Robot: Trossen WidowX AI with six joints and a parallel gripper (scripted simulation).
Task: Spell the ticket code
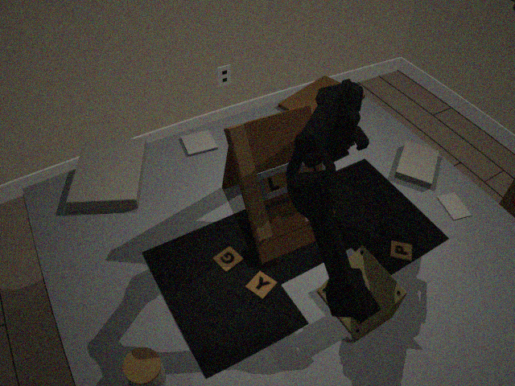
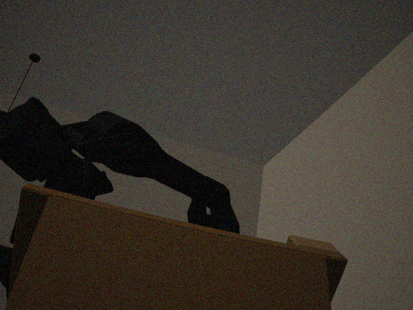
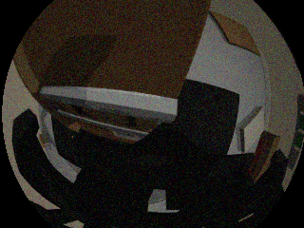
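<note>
My gripper tip is 50 mm past the white ticket, 50 mm to the right of it and 80 mm above it. Also, from my gripper tip: j tile 40 mm to the left; p tile 240 mm behind, 130 mm to the right, 160 mm below; black mat 150 mm behind, 110 mm to the left, 160 mm below.
</note>
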